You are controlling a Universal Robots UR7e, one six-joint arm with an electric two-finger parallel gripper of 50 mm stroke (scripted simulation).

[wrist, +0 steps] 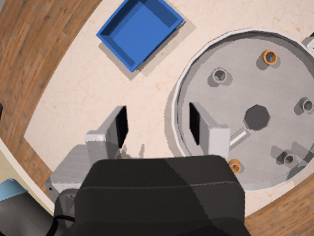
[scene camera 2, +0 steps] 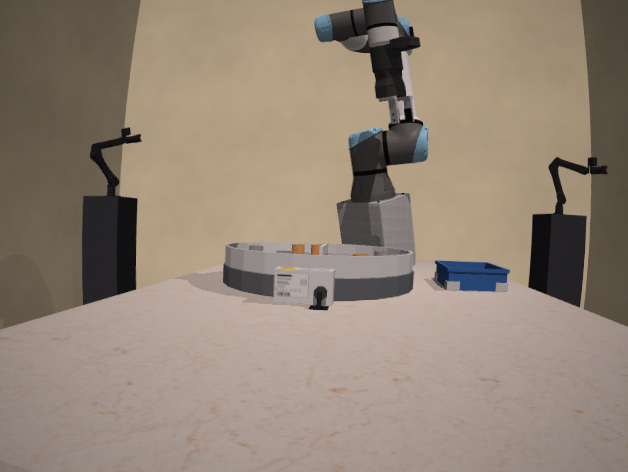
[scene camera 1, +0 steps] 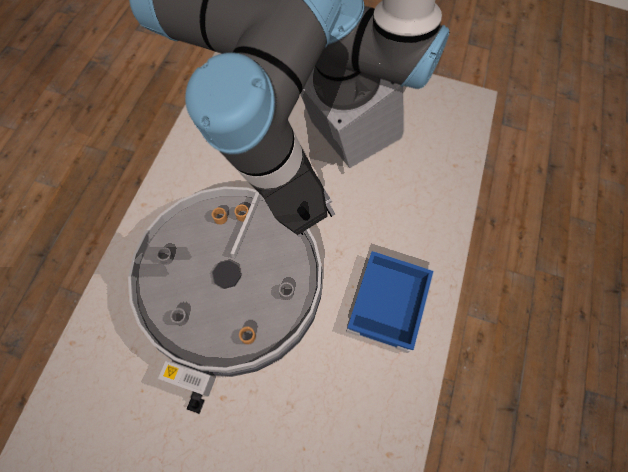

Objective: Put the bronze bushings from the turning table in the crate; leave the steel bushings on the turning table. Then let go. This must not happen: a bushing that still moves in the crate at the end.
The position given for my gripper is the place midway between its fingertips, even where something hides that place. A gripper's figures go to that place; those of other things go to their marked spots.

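My gripper [scene camera 2: 403,123], 102 cm from the lens. Blue crate [scene camera 2: 471,276], 96 cm from the lens.
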